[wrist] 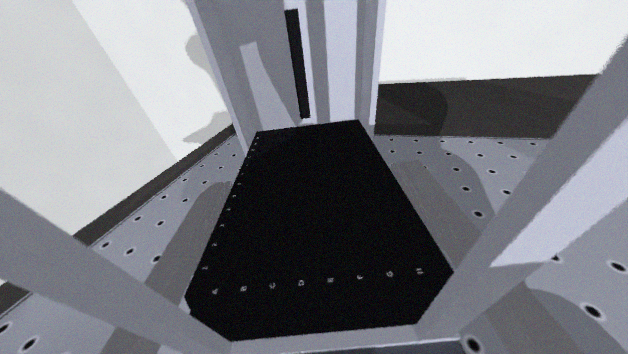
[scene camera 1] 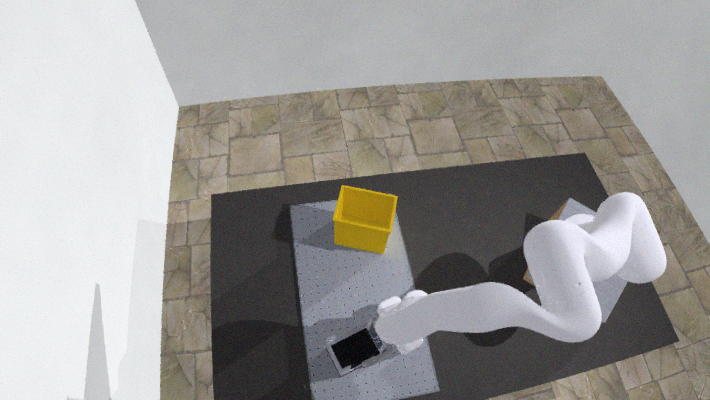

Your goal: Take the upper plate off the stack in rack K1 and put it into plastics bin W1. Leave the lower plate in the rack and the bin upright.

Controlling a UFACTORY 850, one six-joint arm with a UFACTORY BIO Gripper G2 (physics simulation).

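There's a yellow plastics bin W1 that I can see in scene camera 1 [363,219]. In the wrist view the yellow plastics bin W1 is out of frame. A black plate shows in scene camera 1 and in the wrist view, and on the black plate [scene camera 1: 353,350] and [wrist: 308,168] are the same spot.
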